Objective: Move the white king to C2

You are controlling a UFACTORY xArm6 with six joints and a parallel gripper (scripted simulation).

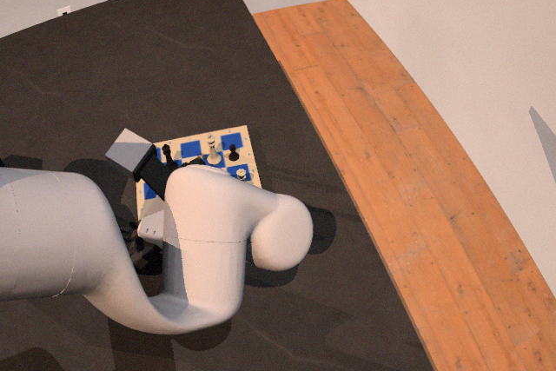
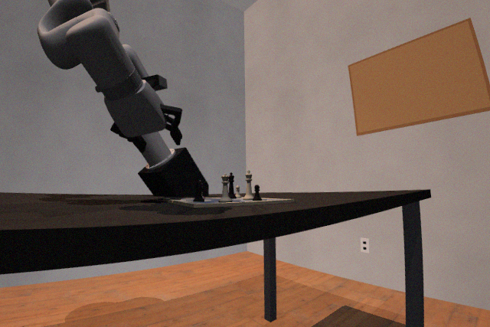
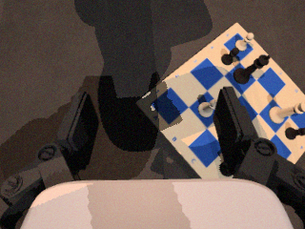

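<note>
My hand is 16 cm short of the white king, 13 cm to the right of it and 10 cm above it. The rest, counted from my hand: white pawn 20 cm to the left, 12 cm below, 6 cm ahead; chessboard 13 cm below, 11 cm ahead, 10 cm to the left; white queen 17 cm ahead, 10 cm below, 5 cm to the left.
</note>
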